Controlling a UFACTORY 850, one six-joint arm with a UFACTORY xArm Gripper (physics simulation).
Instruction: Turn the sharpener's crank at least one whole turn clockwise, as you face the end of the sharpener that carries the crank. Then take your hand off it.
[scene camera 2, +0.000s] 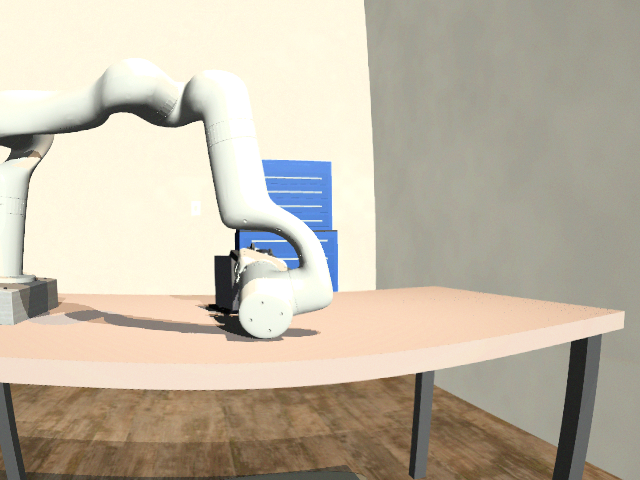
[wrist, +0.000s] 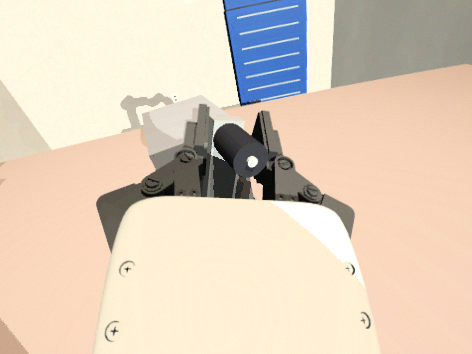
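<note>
The sharpener (scene camera 2: 224, 281) (wrist: 175, 122) stands on the table, a dark box in the scene view and a grey block behind the fingers in the wrist view. The crank's black cylindrical knob (wrist: 242, 150), with a white pin at its near end, lies between the fingers. Part of the pale crank arm shows behind the knob. My gripper (wrist: 231, 123) is shut on the knob, one finger on each side. In the scene view the arm's wrist hides the knob and most of the sharpener.
A blue drawer cabinet (scene camera 2: 310, 196) (wrist: 272, 52) stands beyond the table (scene camera 2: 439, 330) (wrist: 400, 200). The robot's base block (scene camera 2: 31, 302) is at the table's left in the scene view. A grey wall (scene camera 2: 506, 155) rises at the right. The wrist hangs low over the table top.
</note>
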